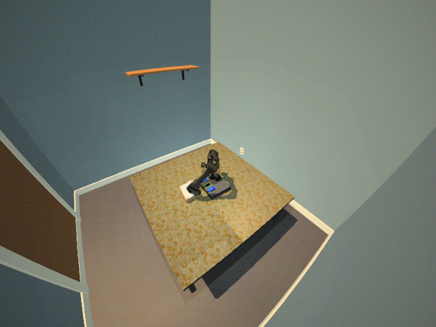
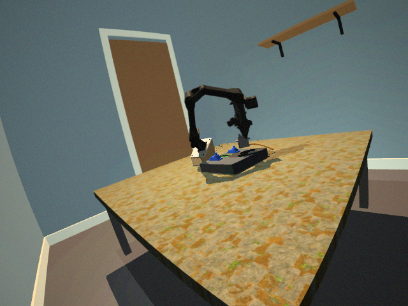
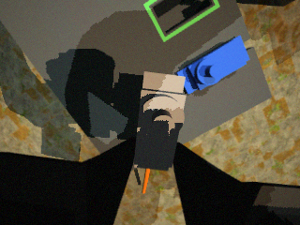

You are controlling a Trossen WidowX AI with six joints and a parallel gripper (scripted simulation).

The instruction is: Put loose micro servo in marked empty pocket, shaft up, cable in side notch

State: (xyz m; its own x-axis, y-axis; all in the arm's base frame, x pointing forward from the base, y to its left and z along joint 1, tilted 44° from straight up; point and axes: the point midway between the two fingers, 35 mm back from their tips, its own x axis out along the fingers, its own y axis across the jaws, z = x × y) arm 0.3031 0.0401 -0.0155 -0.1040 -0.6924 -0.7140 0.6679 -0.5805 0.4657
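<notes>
My gripper tip is now 10 cm to the left of the dark grey deck and 10 cm above it.
</notes>
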